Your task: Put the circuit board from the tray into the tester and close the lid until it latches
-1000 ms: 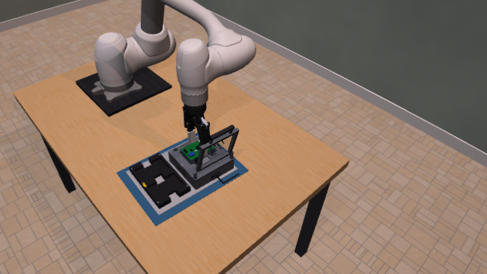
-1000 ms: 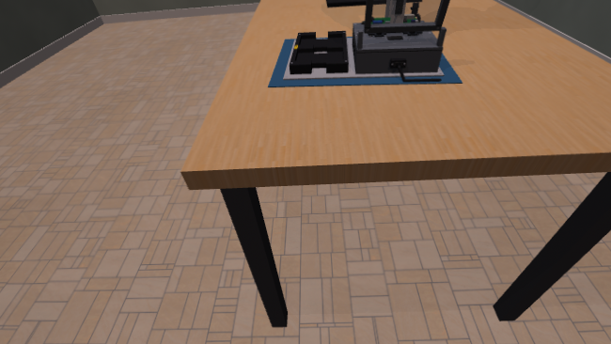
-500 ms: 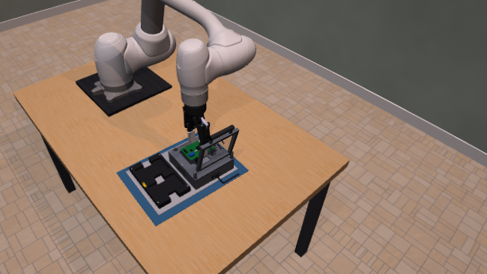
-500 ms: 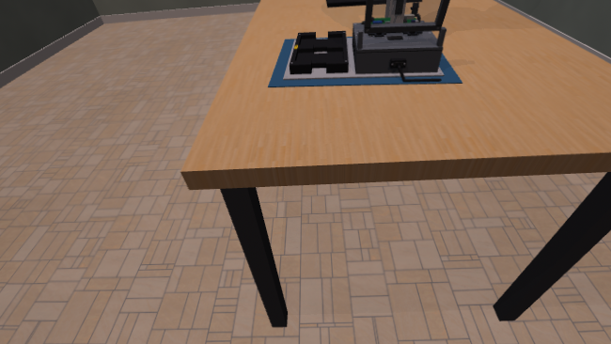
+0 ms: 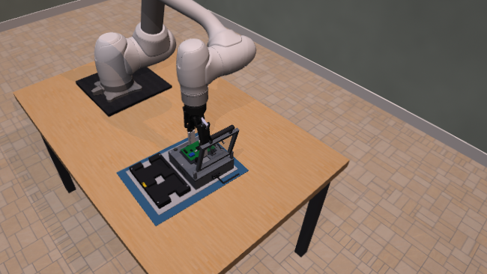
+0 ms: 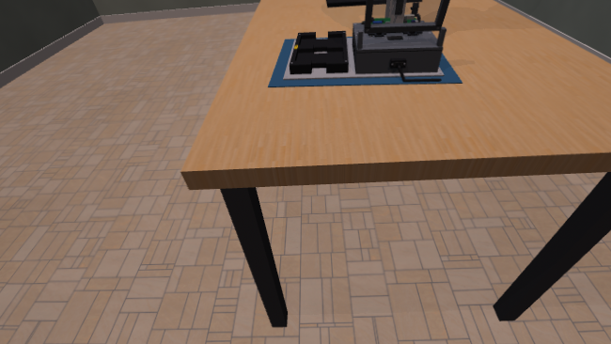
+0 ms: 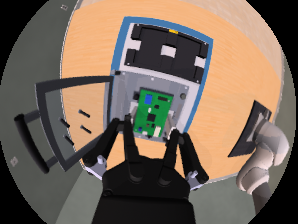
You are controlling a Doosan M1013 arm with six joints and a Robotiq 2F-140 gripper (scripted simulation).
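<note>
The green circuit board lies 20 mm below my hand. The rest, counted from my hand: latch hook: 60 mm behind, 60 mm to the left, 10 mm below; then lid: 120 mm ahead, 80 mm above.
</note>
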